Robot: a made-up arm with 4 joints.
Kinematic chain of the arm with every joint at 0, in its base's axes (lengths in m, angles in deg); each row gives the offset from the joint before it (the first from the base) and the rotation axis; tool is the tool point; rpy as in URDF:
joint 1: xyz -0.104 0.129 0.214 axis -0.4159 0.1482 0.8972
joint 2: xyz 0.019 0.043 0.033 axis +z
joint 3: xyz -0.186 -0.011 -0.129 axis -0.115 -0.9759 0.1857
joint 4: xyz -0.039 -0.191 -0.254 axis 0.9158 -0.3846 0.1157
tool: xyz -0.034 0.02 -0.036 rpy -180 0 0
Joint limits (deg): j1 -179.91..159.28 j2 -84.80..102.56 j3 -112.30..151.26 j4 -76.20..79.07
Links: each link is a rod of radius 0.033 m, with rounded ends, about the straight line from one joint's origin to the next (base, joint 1, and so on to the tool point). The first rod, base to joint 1, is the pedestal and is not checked.
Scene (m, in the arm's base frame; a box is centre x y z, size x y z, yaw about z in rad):
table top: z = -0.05
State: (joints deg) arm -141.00 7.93 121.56 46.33
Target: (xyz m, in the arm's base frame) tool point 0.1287 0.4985 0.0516
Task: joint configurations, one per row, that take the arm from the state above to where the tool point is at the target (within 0.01 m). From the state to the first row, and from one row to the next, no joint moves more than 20 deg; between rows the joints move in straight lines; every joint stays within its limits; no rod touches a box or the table.
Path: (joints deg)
1: -140.24 -10.62 117.64 34.47
2: -139.49 -29.16 113.73 22.62
3: -138.73 -47.71 109.81 10.76
4: -137.98 -66.25 105.89 -1.09
5: -137.22 -84.80 101.98 -12.95
6: -132.31 -73.48 83.47 0.92
7: -127.39 -62.16 64.96 14.78
8: -122.47 -50.84 46.45 28.65
9: -117.56 -39.52 27.95 42.51
10: -112.64 -28.21 9.44 56.38
11: -107.72 -16.89 -9.07 70.25

